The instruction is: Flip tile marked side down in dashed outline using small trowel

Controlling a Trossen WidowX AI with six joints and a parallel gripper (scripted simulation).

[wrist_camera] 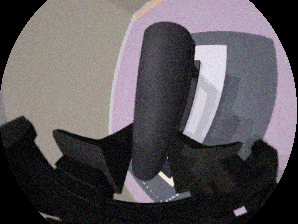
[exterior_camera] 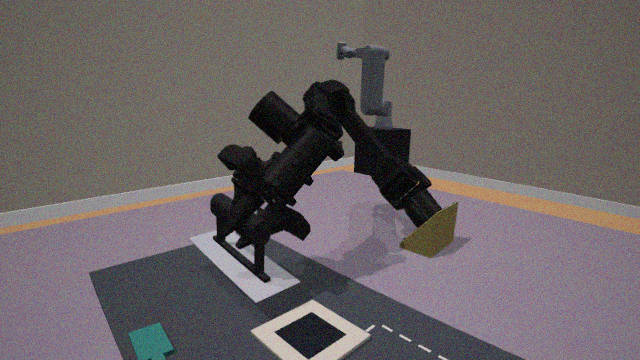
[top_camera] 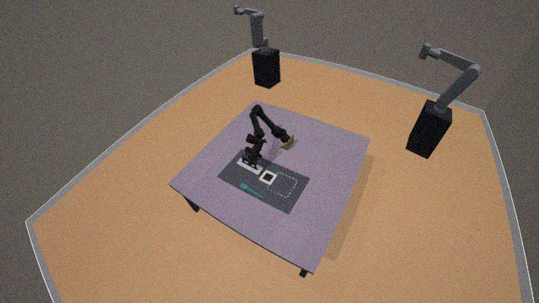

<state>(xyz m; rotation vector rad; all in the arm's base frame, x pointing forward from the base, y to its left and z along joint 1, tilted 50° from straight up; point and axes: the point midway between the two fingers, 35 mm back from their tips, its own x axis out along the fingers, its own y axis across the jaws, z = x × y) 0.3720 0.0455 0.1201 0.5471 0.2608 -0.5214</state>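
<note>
The dark mat is 11 cm below my gripper tip, 10 cm to the left of it and 1 cm behind it. From my gripper tip the other things lie so: teal trowel 13 cm ahead, 9 cm to the left, 9 cm below; then tile 14 cm to the left, 9 cm below, 4 cm behind.
</note>
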